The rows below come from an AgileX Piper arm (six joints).
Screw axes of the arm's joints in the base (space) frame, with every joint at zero. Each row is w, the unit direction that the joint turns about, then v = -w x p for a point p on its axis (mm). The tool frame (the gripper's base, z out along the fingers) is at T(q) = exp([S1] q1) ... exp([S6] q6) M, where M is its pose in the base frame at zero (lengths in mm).
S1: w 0 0 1 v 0 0 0
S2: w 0 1 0 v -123 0 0
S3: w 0 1 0 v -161.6 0 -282.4
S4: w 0.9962 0 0.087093 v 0 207.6 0
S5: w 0 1 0 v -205.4 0 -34.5
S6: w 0.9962 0 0.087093 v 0 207.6 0
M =
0.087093 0 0.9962 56.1
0 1 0 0
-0.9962 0 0.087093 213.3
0 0 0 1
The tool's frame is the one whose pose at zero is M.
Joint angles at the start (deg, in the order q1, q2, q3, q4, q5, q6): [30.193, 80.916, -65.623, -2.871, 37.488, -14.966]
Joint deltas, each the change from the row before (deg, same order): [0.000, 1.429, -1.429, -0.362, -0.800, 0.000]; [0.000, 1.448, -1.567, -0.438, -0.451, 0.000]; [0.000, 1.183, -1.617, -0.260, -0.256, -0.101]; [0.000, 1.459, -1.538, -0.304, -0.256, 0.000]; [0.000, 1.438, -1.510, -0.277, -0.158, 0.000]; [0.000, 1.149, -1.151, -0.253, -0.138, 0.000]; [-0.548, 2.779, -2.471, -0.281, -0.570, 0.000]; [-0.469, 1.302, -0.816, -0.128, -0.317, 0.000]
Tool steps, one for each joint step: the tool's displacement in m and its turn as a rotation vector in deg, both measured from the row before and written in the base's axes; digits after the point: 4 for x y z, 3 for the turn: [0.0071, 0.0038, 0.0009, 0.100, -0.866, 0.107]; [0.0070, 0.0037, 0.0011, -0.082, -0.706, 0.105]; [0.0060, 0.0032, 0.0025, 0.065, -0.755, 0.134]; [0.0067, 0.0036, 0.0003, -0.088, -0.438, 0.069]; [0.0065, 0.0035, 0.0000, -0.119, -0.335, 0.058]; [0.0052, 0.0028, -0.0004, -0.144, -0.245, 0.053]; [0.0138, 0.0038, -0.0030, -0.103, -0.359, -0.452]; [0.0067, 0.0002, -0.0035, -0.189, 0.089, -0.419]
